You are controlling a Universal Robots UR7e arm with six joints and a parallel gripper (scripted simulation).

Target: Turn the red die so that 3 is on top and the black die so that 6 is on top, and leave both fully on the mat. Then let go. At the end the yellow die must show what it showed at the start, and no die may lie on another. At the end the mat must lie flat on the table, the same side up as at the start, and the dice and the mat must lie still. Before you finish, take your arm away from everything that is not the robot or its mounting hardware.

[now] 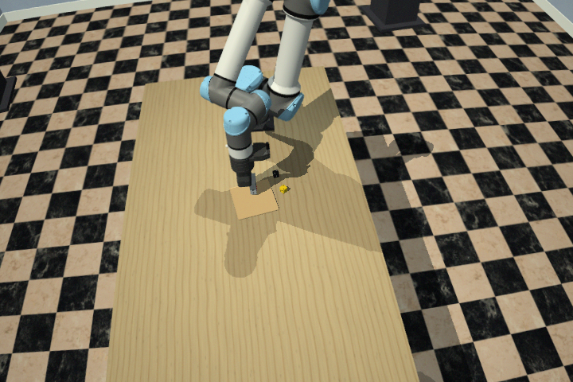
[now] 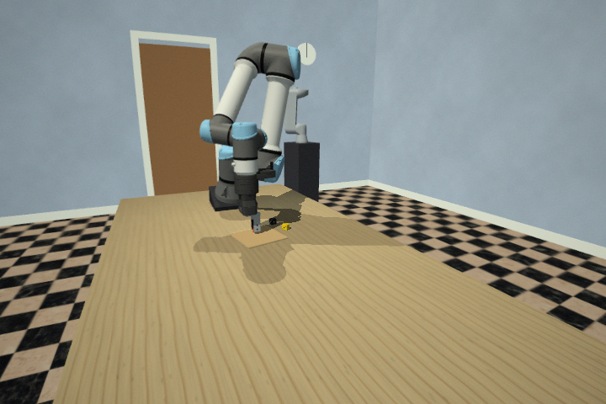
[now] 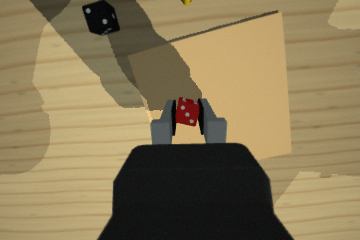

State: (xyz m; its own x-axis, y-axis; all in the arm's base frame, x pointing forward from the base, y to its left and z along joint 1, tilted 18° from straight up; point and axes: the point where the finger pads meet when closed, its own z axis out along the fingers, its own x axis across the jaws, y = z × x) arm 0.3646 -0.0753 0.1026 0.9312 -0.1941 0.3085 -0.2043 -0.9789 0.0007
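Right now my hand is 1 cm above the red die. Also, from my hand: black die 5 cm behind, 9 cm to the left, 2 cm below; then yellow die 2 cm ahead, 10 cm to the left, 2 cm below; then tan mat 3 cm ahead, 1 cm to the right, 3 cm below.
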